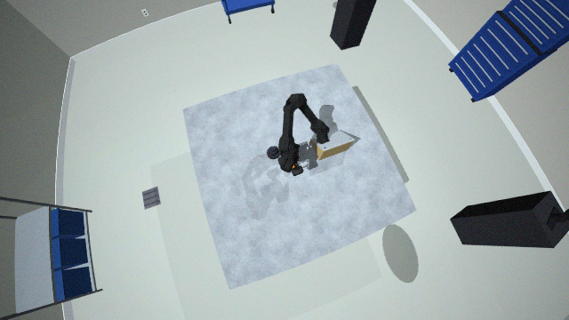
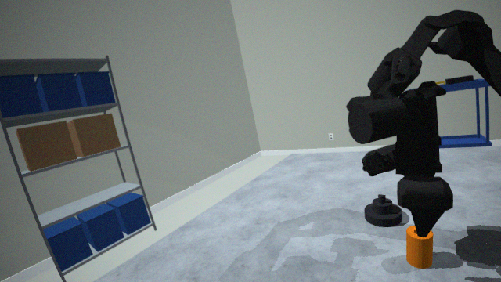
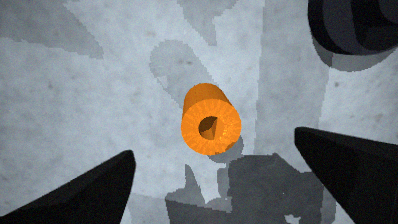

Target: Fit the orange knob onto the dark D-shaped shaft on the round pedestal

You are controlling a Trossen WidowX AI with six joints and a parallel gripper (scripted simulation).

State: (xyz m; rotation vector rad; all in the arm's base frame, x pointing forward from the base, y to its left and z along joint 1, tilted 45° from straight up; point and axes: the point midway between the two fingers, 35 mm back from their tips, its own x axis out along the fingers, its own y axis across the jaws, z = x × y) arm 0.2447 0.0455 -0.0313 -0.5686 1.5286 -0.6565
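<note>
Right now the orange knob is 5 cm below my gripper tip. Round my gripper tip: pedestal (14 cm to the right, 7 cm ahead, 5 cm below).
</note>
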